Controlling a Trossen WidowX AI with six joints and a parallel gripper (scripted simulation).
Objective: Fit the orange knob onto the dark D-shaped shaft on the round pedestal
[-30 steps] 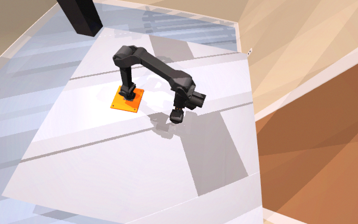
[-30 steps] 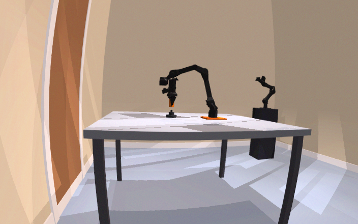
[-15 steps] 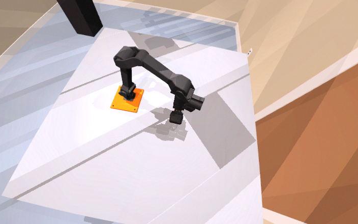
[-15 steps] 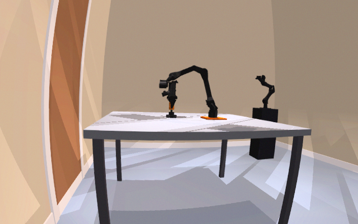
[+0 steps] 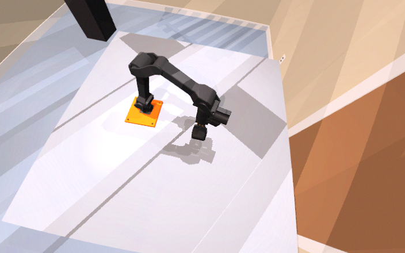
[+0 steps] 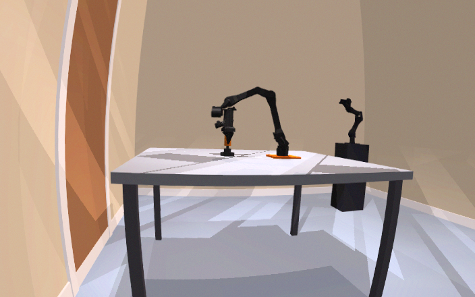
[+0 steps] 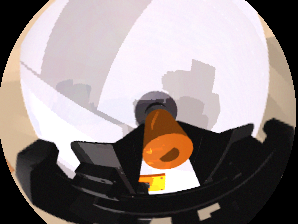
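My gripper tip is 20 mm below the orange knob. The rest, counted from my gripper tip: round pedestal: 40 mm below.
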